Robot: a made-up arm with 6 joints.
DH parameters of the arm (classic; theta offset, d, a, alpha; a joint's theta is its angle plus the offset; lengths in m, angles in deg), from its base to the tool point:
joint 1: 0 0.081 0 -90
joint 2: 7.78 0 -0.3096 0
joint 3: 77.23 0 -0.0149 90
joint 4: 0 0.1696 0 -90
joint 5: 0 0 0.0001 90
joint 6: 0 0.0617 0 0
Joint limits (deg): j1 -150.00..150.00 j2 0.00..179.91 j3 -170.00..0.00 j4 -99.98..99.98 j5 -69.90..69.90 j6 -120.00..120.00
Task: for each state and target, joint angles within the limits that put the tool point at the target. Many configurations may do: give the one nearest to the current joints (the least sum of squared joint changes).
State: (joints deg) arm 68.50 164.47 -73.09 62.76 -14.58 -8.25
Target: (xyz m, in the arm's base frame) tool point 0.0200 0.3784 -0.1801
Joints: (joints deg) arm 88.46 179.91 -98.01 60.97 -10.59 -8.25
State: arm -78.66 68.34 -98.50 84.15 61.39 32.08
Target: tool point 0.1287 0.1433 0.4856
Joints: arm -114.47 36.68 -106.89 87.08 69.58 32.08
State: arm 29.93 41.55 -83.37 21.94 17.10 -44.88
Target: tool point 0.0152 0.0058 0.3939
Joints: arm 16.64 42.45 -58.77 3.00 21.79 -44.88
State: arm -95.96 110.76 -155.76 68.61 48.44 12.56
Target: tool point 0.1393 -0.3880 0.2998
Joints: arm -77.06 125.64 -122.29 61.45 64.28 12.56
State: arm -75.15 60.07 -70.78 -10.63 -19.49 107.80
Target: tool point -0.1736 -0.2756 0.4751
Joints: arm -122.66 105.78 -120.15 -6.61 -21.39 107.80
